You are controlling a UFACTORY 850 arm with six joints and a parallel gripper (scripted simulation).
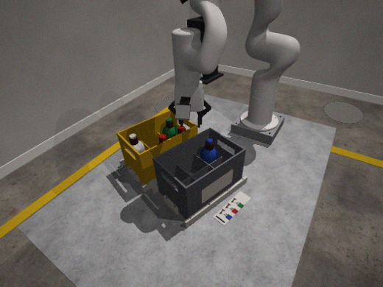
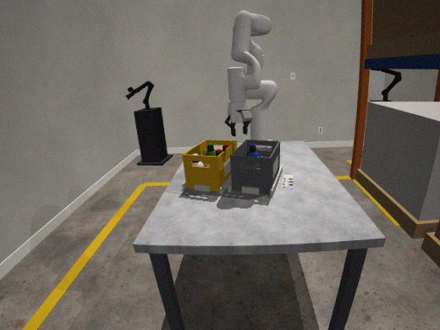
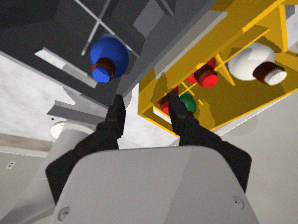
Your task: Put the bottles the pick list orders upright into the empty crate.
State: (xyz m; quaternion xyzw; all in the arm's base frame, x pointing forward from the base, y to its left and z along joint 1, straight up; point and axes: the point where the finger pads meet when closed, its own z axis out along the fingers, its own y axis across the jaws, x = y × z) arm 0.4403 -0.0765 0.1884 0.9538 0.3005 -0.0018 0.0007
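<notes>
The red bottle is 50 mm ahead of my hand, 100 mm to the right of it and 150 mm below it. Round my hand: grey crate: 60 mm ahead, 90 mm to the left, 160 mm below; blue-label bottle: 30 mm behind, 60 mm to the left, 150 mm below; yellow crate: 50 mm ahead, 140 mm to the right, 160 mm below.
</notes>
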